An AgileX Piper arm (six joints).
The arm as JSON. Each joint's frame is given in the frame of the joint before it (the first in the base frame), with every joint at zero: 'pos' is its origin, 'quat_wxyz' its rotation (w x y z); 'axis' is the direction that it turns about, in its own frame. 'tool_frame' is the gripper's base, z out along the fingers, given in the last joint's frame.
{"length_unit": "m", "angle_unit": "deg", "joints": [
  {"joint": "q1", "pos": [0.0, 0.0, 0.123], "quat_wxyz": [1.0, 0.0, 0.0, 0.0], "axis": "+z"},
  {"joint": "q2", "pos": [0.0, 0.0, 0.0], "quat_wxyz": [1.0, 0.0, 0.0, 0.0], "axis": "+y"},
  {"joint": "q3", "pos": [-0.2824, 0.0, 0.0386], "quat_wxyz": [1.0, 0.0, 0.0, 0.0], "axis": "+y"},
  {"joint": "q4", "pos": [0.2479, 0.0, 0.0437], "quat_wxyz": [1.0, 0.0, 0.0, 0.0], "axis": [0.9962, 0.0, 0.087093]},
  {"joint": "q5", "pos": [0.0, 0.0, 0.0], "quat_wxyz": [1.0, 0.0, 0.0, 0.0], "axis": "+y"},
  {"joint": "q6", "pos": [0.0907, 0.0, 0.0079], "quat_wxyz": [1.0, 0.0, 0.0, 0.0], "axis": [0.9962, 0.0, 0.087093]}
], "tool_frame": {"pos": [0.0, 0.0, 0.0], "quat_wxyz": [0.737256, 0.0, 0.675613, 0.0]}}
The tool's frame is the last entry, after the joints.
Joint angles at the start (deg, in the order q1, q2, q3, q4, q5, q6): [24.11 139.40 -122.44 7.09 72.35 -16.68]
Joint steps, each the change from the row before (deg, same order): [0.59 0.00 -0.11 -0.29 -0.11 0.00]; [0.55 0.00 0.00 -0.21 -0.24 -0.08]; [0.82 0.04 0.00 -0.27 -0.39 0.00]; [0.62 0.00 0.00 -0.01 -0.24 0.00]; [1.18 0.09 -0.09 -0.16 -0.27 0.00]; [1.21 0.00 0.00 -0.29 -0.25 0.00]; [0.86 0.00 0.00 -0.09 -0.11 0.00]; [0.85 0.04 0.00 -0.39 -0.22 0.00]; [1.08 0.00 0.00 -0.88 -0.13 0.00]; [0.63 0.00 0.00 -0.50 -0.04 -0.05]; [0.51 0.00 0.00 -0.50 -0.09 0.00]
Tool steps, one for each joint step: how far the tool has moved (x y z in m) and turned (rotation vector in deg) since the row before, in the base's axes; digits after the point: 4 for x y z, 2 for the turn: [-0.0017 0.0044 0.0005 -0.17 -0.32 0.64]; [-0.0016 0.0042 0.0000 -0.09 -0.32 0.64]; [-0.0025 0.0063 -0.0003 -0.10 -0.43 0.83]; [-0.0021 0.0049 0.0000 0.09 -0.22 0.60]; [-0.0042 0.0092 -0.0004 -0.02 -0.31 1.18]; [-0.0047 0.0090 0.0000 -0.14 -0.36 1.24]; [-0.0036 0.0064 0.0000 -0.02 -0.14 0.87]; [-0.0033 0.0060 -0.0004 -0.24 -0.35 0.91]; [-0.0042 0.0070 -0.0001 -0.67 -0.56 1.25]; [-0.0026 0.0040 0.0000 -0.40 -0.30 0.78]; [-0.0019 0.0032 0.0000 -0.36 -0.34 0.61]
